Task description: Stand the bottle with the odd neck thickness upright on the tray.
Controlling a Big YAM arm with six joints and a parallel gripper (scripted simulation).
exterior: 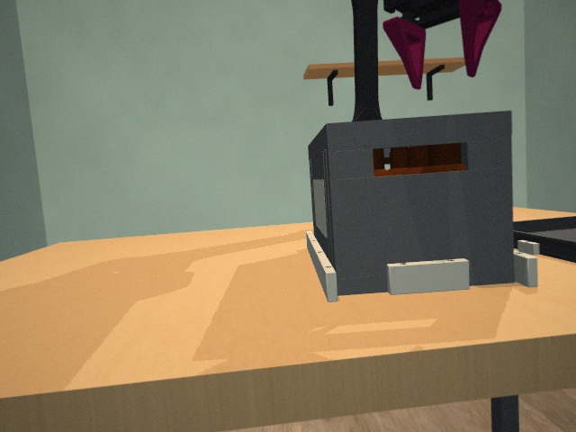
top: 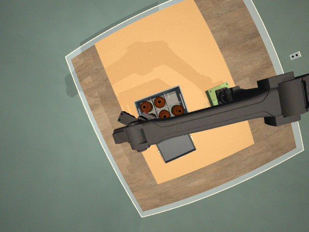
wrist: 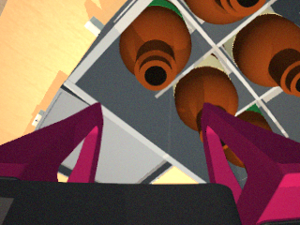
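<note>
Now: hand 9 cm past the dark grey crate, 5 cm to the left of it and 14 cm above it. Round my hand: grey tray 11 cm behind, 24 cm to the left, 21 cm below.
</note>
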